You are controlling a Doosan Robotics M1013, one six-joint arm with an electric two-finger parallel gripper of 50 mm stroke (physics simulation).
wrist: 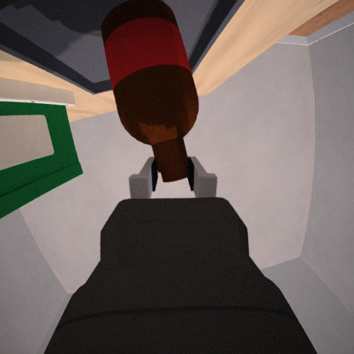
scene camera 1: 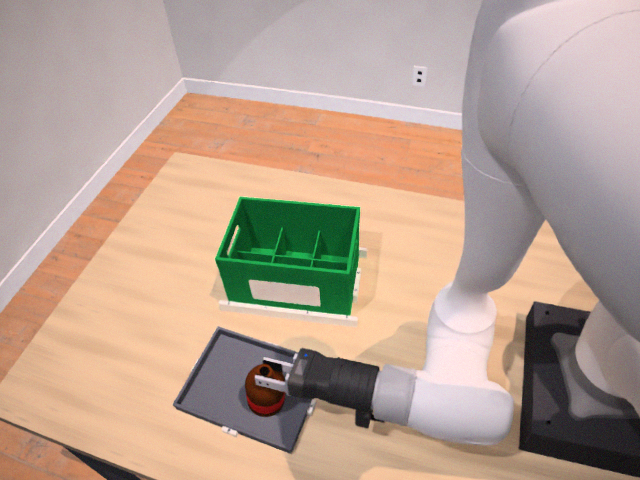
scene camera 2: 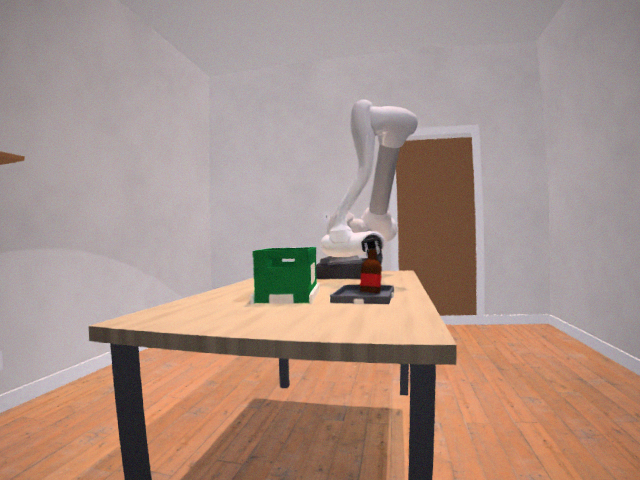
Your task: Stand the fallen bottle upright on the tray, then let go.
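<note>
There's a brown bottle (scene camera 1: pixel 265 402), and I can see the bottle in scene camera 2 (scene camera 2: pixel 371 269) and in the wrist view (wrist: pixel 154 92) too. My gripper (scene camera 1: pixel 259 370) is there as well, and the wrist view also shows my gripper (wrist: pixel 172 167).
</note>
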